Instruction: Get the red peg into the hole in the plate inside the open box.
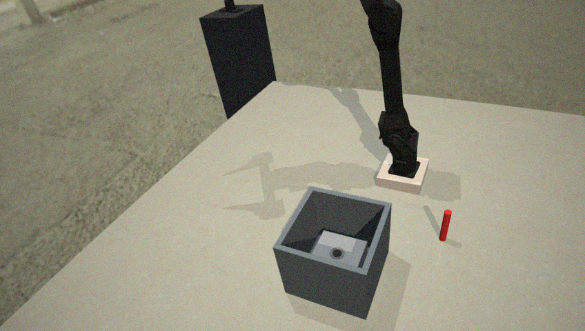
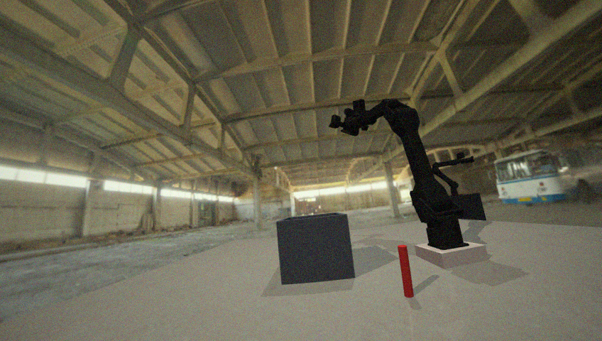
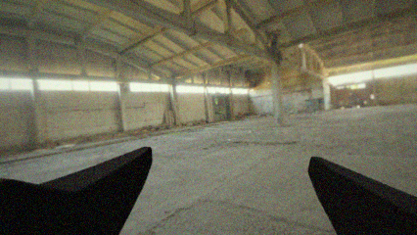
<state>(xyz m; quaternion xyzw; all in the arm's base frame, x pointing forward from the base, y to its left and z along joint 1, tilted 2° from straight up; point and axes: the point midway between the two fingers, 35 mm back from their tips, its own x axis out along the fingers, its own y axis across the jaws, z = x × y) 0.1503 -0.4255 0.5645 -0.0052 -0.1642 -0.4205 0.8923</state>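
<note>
Right now the red peg is 10 mm behind my gripper tip, 600 mm to the left of it and 550 mm below it. Also, from my gripper tip: pale plate 150 mm ahead, 440 mm to the left, 540 mm below.
</note>
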